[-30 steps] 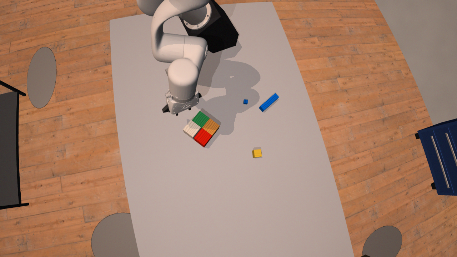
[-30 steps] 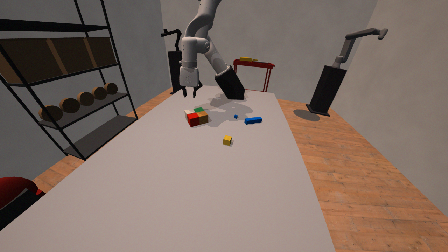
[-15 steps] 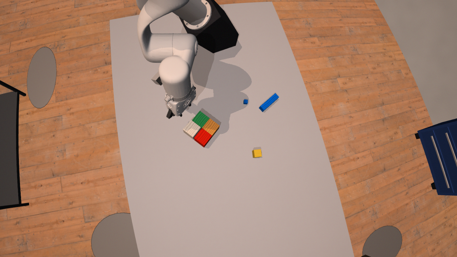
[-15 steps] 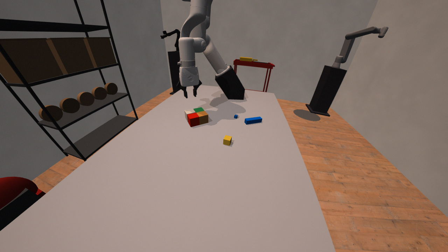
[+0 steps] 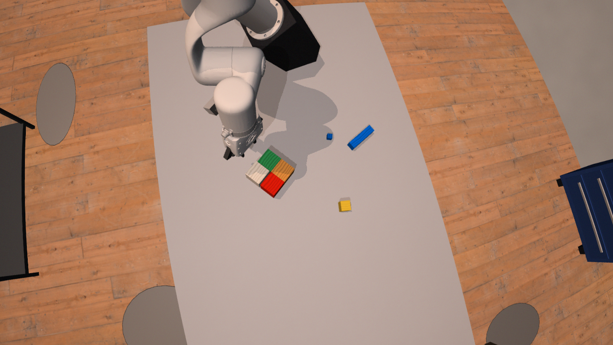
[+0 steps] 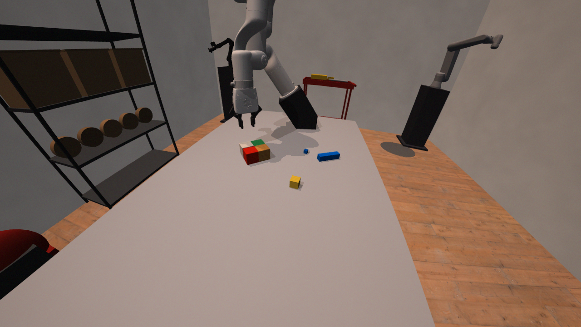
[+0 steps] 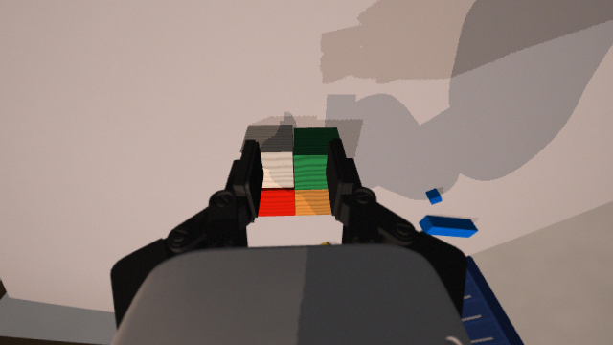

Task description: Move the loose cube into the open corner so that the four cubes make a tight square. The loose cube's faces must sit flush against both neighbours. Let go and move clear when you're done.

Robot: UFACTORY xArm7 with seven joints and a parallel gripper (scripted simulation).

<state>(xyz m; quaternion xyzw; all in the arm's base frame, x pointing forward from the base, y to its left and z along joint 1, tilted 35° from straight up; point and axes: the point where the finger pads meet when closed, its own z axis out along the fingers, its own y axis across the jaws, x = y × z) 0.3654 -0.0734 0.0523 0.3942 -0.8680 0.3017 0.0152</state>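
The white cube is 60 mm ahead of my hand, 20 mm to the left of it and 100 mm below it. Round my hand: red cube (100 mm ahead, 60 mm to the left, 100 mm below); then orange cube (70 mm ahead, 100 mm to the left, 100 mm below); then green cube (30 mm ahead, 60 mm to the left, 100 mm below).
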